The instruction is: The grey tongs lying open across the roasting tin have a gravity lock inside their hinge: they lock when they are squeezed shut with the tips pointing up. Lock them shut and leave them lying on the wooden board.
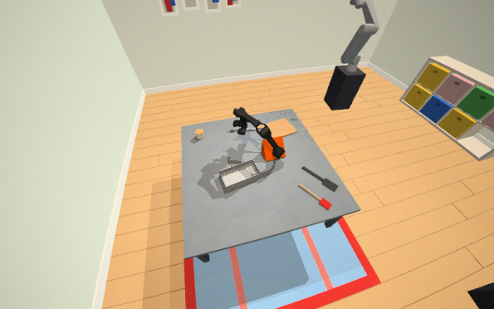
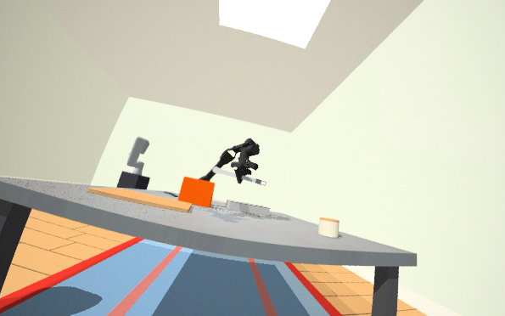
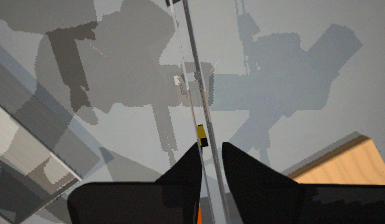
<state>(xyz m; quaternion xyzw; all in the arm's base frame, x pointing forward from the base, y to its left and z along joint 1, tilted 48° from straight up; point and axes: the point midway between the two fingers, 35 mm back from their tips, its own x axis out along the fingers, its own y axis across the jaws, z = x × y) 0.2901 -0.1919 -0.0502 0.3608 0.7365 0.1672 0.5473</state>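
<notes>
The yellow slider lies 30 mm ahead of my gripper tip and 40 mm above it. From my gripper tip the other things lie so: roasting tin 80 mm ahead, 340 mm to the left, 140 mm below; wooden board 370 mm behind, 180 mm to the right, 160 mm below; round cup 420 mm ahead, 200 mm to the right, 130 mm below.
</notes>
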